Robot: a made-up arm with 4 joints.
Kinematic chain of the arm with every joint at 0, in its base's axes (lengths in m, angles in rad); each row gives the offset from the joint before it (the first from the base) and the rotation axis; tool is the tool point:
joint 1: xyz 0 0 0.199 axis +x
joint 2: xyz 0.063 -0.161 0 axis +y
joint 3: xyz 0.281 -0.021 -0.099 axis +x
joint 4: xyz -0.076 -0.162 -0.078 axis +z
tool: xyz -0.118 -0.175 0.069
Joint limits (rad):
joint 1: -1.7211..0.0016
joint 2: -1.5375..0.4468
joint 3: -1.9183..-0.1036
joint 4: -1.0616..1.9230
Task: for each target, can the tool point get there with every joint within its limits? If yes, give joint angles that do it. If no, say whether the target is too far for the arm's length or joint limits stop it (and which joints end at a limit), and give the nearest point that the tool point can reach.
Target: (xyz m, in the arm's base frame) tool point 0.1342 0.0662 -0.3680
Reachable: no: joint limits stop it (at a limit: joint 1, joint 2, joint 3, joint 4) | nearest point 0.0231 -0.1413 0.1948 | short by 0.610 m
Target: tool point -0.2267 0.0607 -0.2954
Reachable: no: joint limits stop it (at a limit: joint 1, joint 2, joint 3) | nearest point -0.1828 0.1823 0.2368 | short by 0.548 m
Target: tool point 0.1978 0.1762 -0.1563
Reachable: no: joint limits stop it (at a limit: joint 1, joint 3) | nearest point 0.2163 0.2655 0.2242 | short by 0.391 m
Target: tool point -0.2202 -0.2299 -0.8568
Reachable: no: too far | nearest point 0.0389 -0.3263 0.1085 | short by 1.004 m
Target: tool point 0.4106 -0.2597 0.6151
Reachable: yes | joints -0.8709 -0.2710 -0.2642 1.3735
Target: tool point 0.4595 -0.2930 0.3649
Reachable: yes | joints -0.3209 0.2232 -1.0664 1.5081
